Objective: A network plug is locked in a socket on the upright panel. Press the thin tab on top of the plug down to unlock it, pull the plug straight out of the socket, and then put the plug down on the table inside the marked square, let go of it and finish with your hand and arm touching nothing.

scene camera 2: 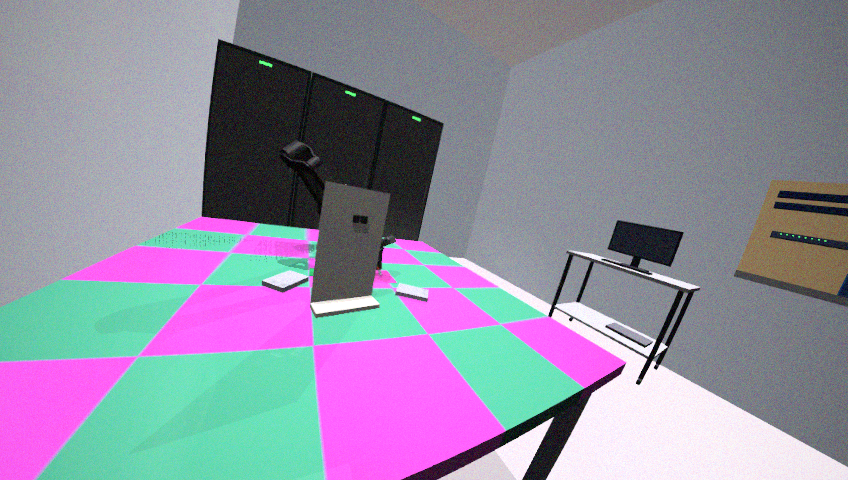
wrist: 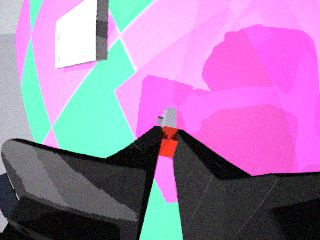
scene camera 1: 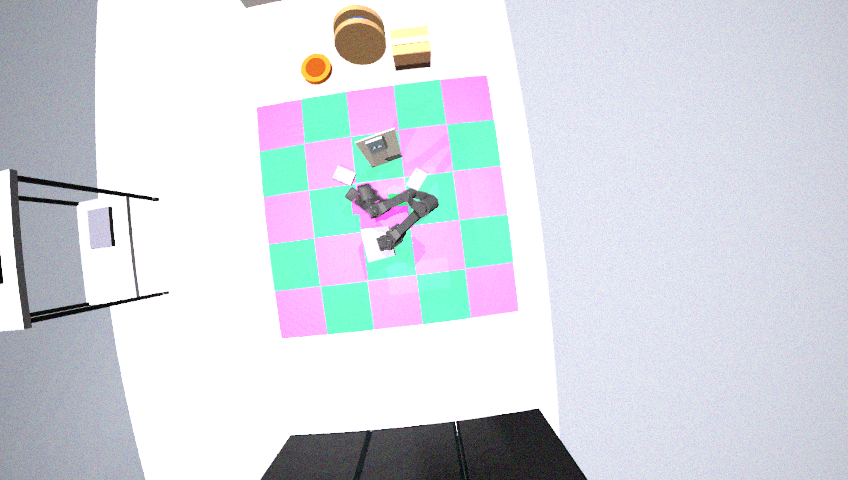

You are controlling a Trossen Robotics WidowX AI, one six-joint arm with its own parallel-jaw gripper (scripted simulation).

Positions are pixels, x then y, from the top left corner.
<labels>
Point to a marked square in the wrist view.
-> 213, 77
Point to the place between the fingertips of the gripper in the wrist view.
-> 167, 134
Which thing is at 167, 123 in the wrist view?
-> A plug.
</labels>
